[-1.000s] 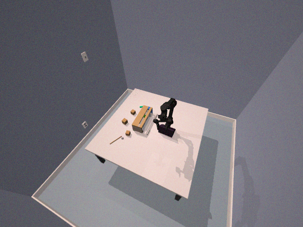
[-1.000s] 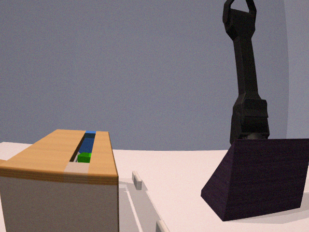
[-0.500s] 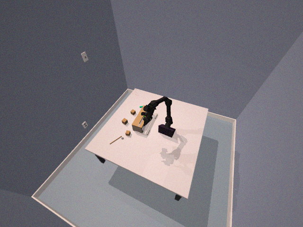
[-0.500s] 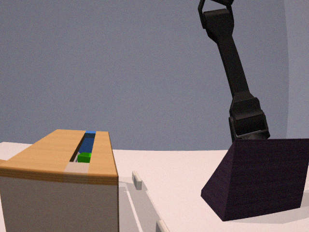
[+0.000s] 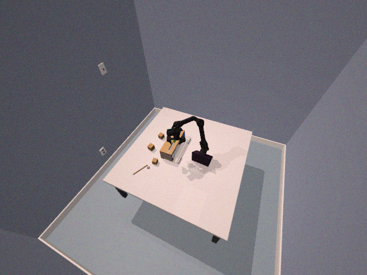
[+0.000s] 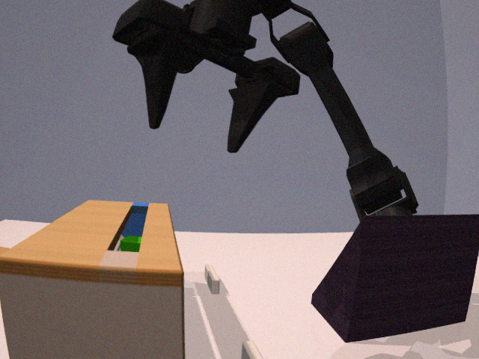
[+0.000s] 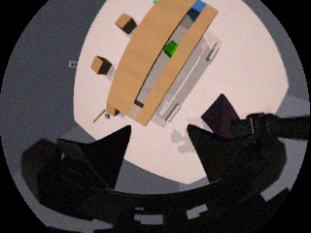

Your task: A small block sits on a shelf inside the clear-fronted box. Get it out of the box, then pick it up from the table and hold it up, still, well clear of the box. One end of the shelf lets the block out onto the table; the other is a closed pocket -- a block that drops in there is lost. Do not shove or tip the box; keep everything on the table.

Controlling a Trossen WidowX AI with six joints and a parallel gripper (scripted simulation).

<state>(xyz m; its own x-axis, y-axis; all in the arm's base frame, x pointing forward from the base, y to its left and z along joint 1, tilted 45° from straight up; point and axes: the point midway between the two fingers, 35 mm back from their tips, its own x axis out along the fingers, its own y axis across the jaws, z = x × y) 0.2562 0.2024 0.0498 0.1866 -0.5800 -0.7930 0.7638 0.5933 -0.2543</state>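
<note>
The wooden-topped box lies 16 cm below my gripper tip, 11 cm to the right of it and 6 cm ahead of it. Also, from my gripper tip: thin stick: 34 cm to the left, 24 cm ahead, 22 cm below; then teal piece: 33 cm to the right, 28 cm ahead, 21 cm below.
</note>
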